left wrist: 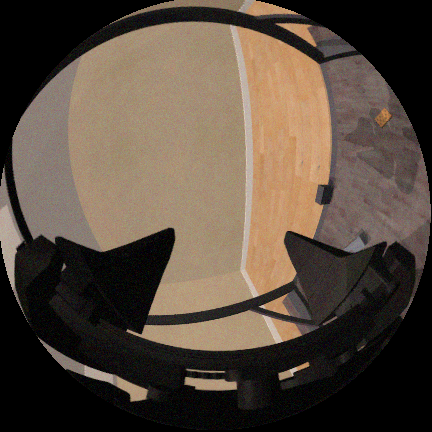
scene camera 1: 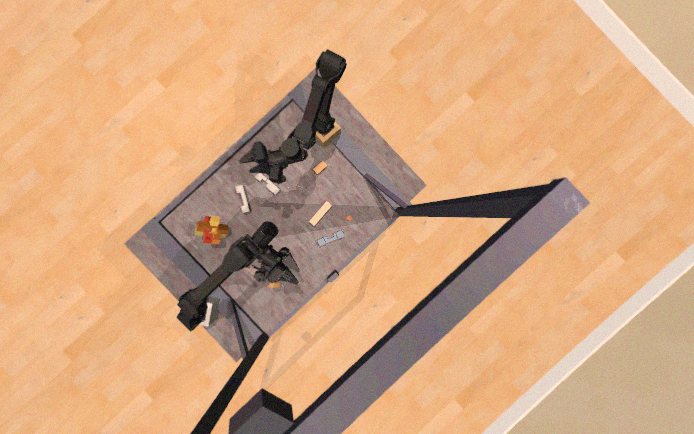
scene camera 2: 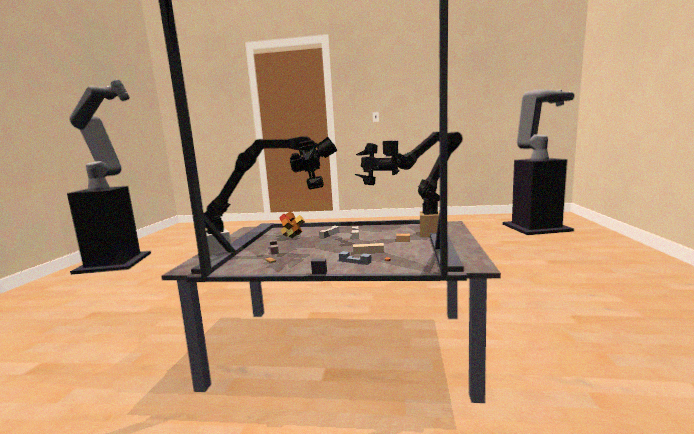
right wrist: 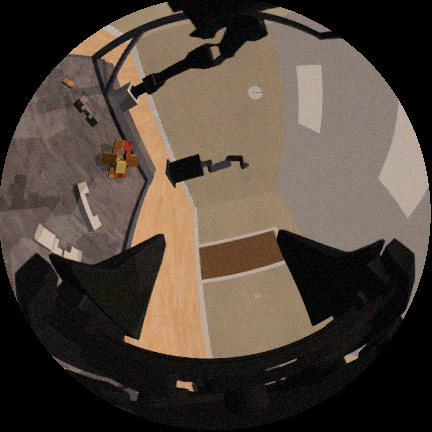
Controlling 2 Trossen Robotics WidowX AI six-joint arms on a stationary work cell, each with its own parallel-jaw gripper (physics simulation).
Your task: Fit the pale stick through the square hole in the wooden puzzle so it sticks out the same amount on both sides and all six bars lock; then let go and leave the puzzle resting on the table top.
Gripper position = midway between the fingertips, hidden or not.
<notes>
The left gripper [scene camera 1: 298,277] is open, with nothing in its grasp. The right gripper [scene camera 1: 244,166] is open and holds nothing. Also in view: a black frame post [scene camera 2: 168,21].
The left gripper also shows in the left wrist view [left wrist: 232,235] and in scene camera 2 [scene camera 2: 309,171]. The right gripper also shows in the right wrist view [right wrist: 222,238]. The black frame post also shows in the left wrist view [left wrist: 247,21], in scene camera 1 [scene camera 1: 503,204] and in the right wrist view [right wrist: 120,39].
</notes>
